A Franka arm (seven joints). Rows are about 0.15 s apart.
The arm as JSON. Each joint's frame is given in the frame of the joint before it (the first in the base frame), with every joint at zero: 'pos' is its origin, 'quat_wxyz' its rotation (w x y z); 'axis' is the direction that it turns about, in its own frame. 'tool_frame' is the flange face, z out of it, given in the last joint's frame.
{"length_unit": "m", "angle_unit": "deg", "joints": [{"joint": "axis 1", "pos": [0.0, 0.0, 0.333], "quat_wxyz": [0.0, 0.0, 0.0, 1.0], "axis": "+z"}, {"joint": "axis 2", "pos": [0.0, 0.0, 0.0], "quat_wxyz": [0.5, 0.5, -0.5, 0.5], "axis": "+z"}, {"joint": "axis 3", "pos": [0.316, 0.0, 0.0], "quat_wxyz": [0.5, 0.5, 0.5, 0.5], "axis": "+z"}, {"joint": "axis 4", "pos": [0.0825, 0.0, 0.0], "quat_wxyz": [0.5, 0.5, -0.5, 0.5], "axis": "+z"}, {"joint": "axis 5", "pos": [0.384, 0.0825, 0.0], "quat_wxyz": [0.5, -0.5, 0.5, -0.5], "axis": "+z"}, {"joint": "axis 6", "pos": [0.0, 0.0, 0.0], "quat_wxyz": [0.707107, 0.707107, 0.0, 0.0], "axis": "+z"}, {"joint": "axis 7", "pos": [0.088, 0.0, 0.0], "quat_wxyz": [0.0, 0.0, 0.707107, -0.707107], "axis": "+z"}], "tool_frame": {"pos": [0.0, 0.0, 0.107], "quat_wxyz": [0.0, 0.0, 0.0, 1.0]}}
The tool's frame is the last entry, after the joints.
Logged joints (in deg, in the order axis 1, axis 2, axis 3, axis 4, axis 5, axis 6, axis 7), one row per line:
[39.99, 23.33, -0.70, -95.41, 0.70, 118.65, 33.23]
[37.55, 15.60, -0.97, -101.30, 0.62, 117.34, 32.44]
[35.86, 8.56, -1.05, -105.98, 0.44, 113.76, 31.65]
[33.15, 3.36, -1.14, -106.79, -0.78, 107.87, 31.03]
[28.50, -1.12, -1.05, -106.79, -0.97, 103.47, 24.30]
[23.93, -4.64, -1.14, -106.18, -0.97, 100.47, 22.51]
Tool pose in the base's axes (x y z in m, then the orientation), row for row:
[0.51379, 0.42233, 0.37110, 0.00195, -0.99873, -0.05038, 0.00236]
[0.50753, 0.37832, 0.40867, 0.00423, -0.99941, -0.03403, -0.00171]
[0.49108, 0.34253, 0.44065, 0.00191, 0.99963, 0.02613, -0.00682]
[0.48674, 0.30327, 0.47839, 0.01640, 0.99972, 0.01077, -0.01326]
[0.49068, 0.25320, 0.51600, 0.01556, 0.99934, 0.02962, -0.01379]
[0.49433, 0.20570, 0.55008, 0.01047, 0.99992, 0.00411, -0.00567]
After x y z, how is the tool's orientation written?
As a quaternion, w x y z.
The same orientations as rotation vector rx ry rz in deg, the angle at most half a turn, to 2 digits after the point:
[-179.55, -9.06, 0.42]
[-179.41, -6.11, -0.31]
[179.72, 4.70, -1.23]
[178.09, 1.92, -2.36]
[178.12, 5.28, -2.46]
[178.80, 0.73, -1.01]

